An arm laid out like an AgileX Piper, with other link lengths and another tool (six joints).
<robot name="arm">
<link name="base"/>
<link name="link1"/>
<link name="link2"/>
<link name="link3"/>
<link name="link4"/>
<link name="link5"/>
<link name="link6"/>
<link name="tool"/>
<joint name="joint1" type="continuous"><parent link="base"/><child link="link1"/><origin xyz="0 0 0.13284" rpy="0 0 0"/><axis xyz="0 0 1"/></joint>
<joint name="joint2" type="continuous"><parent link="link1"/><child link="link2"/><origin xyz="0 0 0" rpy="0 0 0"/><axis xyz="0 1 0"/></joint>
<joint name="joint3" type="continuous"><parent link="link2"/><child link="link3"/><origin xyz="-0.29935 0 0.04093" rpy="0 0 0"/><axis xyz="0 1 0"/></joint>
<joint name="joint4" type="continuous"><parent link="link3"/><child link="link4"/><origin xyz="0.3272 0 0.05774" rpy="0 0 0"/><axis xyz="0.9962 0 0.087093"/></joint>
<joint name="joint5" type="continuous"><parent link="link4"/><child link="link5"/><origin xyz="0 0 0" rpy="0 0 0"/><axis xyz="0 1 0"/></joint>
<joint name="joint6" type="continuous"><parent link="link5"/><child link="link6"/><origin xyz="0.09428 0 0.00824" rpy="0 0 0"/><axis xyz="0.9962 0 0.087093"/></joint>
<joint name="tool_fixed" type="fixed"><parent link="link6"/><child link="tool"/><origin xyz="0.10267 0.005 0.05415" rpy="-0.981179 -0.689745 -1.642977"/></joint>
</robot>
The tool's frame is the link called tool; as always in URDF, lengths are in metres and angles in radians. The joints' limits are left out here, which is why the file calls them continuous.
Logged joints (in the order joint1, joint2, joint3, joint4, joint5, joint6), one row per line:
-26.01 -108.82 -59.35 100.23 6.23 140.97
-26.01 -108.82 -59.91 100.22 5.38 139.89
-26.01 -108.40 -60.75 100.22 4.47 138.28
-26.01 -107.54 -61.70 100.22 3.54 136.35
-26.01 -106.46 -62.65 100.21 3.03 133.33
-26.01 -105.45 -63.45 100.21 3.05 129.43
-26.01 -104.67 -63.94 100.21 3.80 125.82
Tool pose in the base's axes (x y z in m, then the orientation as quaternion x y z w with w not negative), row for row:
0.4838 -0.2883 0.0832 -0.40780 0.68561 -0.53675 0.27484
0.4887 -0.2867 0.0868 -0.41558 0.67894 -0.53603 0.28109
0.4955 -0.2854 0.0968 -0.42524 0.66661 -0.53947 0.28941
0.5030 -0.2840 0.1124 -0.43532 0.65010 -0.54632 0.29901
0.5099 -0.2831 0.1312 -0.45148 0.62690 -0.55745 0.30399
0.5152 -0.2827 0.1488 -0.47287 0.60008 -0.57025 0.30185
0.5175 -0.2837 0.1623 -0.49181 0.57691 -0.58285 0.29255
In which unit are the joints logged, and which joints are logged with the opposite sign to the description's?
The joints are logged in degrees. Opposite sign: joint2, joint4.
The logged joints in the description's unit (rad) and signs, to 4 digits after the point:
-0.4540 1.8993 -1.0359 -1.7493 0.1087 2.4604
-0.4540 1.8993 -1.0456 -1.7492 0.0939 2.4415
-0.4540 1.8919 -1.0603 -1.7492 0.0780 2.4134
-0.4540 1.8769 -1.0769 -1.7492 0.0618 2.3798
-0.4540 1.8581 -1.0934 -1.7490 0.0529 2.3270
-0.4540 1.8404 -1.1074 -1.7490 0.0532 2.2590
-0.4540 1.8268 -1.1160 -1.7490 0.0663 2.1960

